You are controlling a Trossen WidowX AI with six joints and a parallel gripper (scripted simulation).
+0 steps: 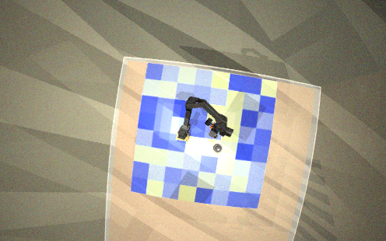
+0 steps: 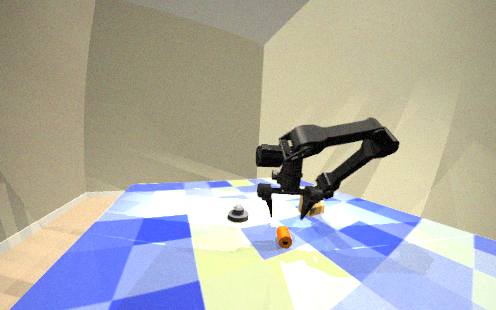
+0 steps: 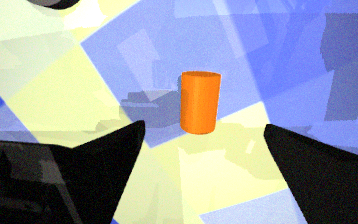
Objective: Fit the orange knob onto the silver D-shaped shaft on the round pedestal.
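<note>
My gripper tip is now 1 cm to the left of the orange knob and 6 cm above it. Round my gripper tip: round dark pedestal 10 cm ahead, 19 cm to the right, 5 cm below.
</note>
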